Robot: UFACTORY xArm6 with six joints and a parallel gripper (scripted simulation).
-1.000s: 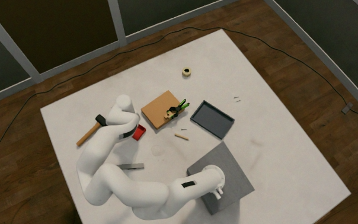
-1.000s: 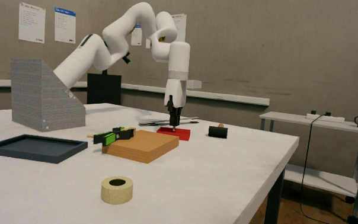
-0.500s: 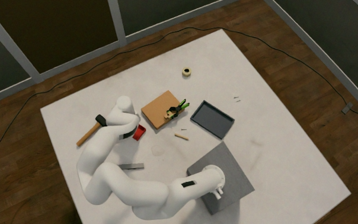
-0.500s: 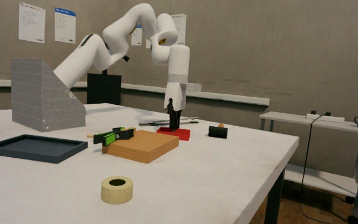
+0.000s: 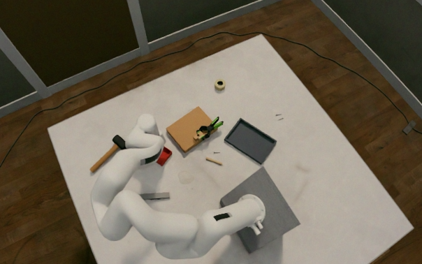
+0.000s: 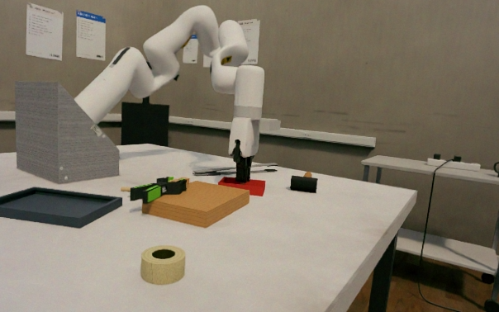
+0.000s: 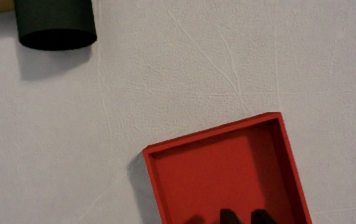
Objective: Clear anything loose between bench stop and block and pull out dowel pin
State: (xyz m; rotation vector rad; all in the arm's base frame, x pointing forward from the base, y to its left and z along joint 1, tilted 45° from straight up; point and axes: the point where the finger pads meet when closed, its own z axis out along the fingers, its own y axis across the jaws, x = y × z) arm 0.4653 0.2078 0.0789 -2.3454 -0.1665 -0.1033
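Right now my hand is 2 cm above the dowel pin. Round my hand: loose dowel 17 cm behind, 21 cm to the right, 4 cm below; then small wooden block 4 cm behind, 20 cm to the right; then red tray 4 cm below.
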